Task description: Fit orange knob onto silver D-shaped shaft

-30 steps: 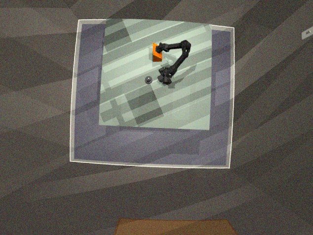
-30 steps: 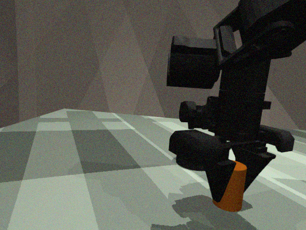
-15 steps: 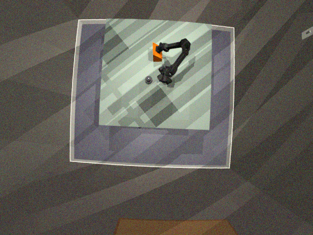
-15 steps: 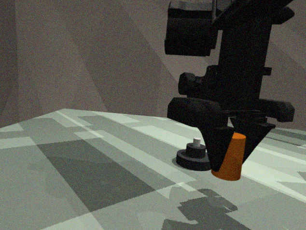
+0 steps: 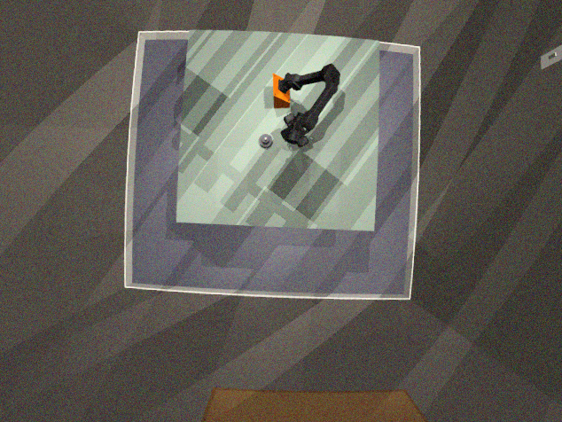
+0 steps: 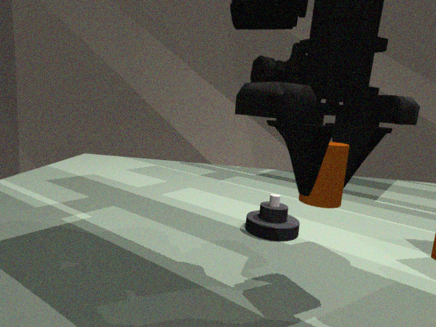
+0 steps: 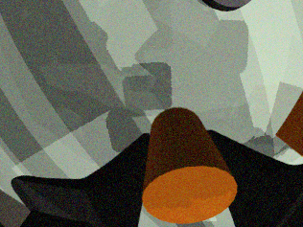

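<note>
My gripper tip is 180 mm to the left of the round pedestal, 80 mm above it and 20 mm short of it. Round my gripper tip: orange knob 30 mm above.
</note>
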